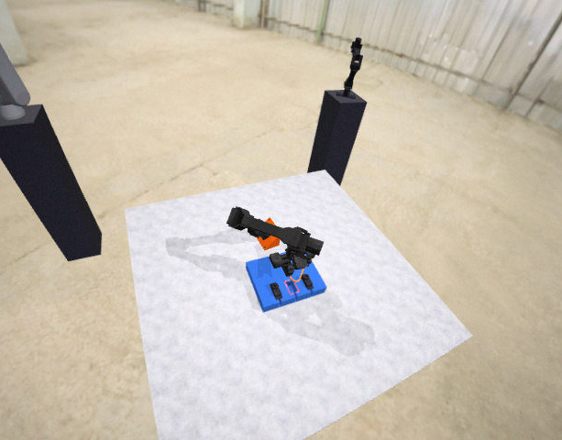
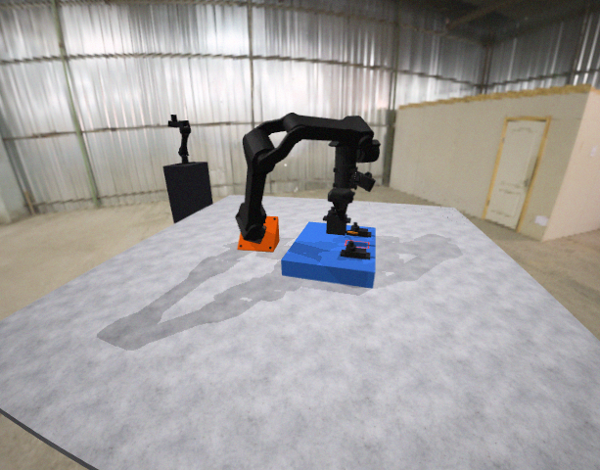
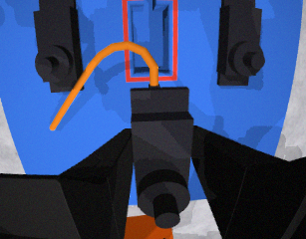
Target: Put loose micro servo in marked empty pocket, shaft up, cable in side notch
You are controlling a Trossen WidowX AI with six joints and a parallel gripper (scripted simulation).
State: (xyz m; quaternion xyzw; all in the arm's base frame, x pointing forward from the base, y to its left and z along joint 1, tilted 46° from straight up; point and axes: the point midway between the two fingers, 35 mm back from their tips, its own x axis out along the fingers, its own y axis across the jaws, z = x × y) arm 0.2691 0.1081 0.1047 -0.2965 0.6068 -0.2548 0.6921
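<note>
My gripper tip is now 60 mm past the blue deck and 100 mm above it.
</note>
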